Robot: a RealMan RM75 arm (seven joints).
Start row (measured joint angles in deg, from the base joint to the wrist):
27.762, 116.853, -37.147, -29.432, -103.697, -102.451, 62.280
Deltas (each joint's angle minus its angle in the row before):
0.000, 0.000, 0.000, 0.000, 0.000, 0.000, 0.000
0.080, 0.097, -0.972, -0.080, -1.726, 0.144, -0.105
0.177, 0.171, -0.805, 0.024, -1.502, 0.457, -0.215
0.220, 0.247, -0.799, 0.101, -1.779, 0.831, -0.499
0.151, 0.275, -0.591, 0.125, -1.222, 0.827, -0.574
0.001, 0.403, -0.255, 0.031, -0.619, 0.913, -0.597
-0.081, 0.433, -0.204, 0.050, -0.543, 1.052, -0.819
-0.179, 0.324, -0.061, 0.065, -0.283, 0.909, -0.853
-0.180, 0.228, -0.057, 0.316, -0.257, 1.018, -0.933
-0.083, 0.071, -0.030, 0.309, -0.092, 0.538, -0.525
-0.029, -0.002, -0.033, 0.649, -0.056, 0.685, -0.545
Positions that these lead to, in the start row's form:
27.762, 116.853, -37.147, -29.432, -103.697, -102.451, 62.280
27.842, 116.950, -38.119, -29.512, -105.423, -102.307, 62.175
28.019, 117.121, -38.924, -29.488, -106.925, -101.850, 61.960
28.239, 117.368, -39.723, -29.387, -108.704, -101.019, 61.461
28.390, 117.643, -40.314, -29.262, -109.926, -100.192, 60.887
28.391, 118.046, -40.569, -29.231, -110.545, -99.279, 60.290
28.310, 118.479, -40.773, -29.181, -111.088, -98.227, 59.471
28.131, 118.803, -40.834, -29.116, -111.371, -97.318, 58.618
27.951, 119.031, -40.891, -28.800, -111.628, -96.300, 57.685
27.868, 119.102, -40.921, -28.491, -111.720, -95.762, 57.160
27.839, 119.100, -40.954, -27.842, -111.776, -95.077, 56.615

